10 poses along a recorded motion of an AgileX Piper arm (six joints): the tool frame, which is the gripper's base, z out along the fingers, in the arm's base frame.
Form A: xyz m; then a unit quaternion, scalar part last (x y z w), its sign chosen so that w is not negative.
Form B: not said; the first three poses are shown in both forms.
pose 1, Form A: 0.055, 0.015, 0.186, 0.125, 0.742, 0.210, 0.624
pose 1, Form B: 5.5, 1.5, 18.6, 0.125, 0.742, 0.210, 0.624
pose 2, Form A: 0.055, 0.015, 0.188, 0.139, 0.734, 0.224, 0.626
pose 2, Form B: 5.5, 1.5, 18.8, 0.139, 0.734, 0.224, 0.626
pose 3, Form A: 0.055, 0.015, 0.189, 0.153, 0.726, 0.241, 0.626
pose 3, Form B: 5.5, 1.5, 18.9, 0.153, 0.726, 0.241, 0.626
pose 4, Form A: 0.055, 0.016, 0.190, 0.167, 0.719, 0.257, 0.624
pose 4, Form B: 5.5, 1.6, 19.0, 0.167, 0.719, 0.257, 0.624
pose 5, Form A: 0.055, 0.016, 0.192, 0.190, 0.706, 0.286, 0.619
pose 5, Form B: 5.5, 1.6, 19.2, 0.190, 0.706, 0.286, 0.619
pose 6, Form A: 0.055, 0.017, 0.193, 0.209, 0.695, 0.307, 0.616
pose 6, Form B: 5.5, 1.7, 19.3, 0.209, 0.695, 0.307, 0.616
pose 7, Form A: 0.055, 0.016, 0.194, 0.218, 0.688, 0.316, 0.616
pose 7, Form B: 5.5, 1.6, 19.4, 0.218, 0.688, 0.316, 0.616
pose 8, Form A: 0.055, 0.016, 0.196, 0.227, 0.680, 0.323, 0.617
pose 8, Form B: 5.5, 1.6, 19.6, 0.227, 0.680, 0.323, 0.617
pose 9, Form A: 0.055, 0.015, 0.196, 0.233, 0.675, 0.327, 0.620
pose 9, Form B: 5.5, 1.5, 19.6, 0.233, 0.675, 0.327, 0.620
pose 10, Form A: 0.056, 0.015, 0.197, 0.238, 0.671, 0.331, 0.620
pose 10, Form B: 5.6, 1.5, 19.7, 0.238, 0.671, 0.331, 0.620
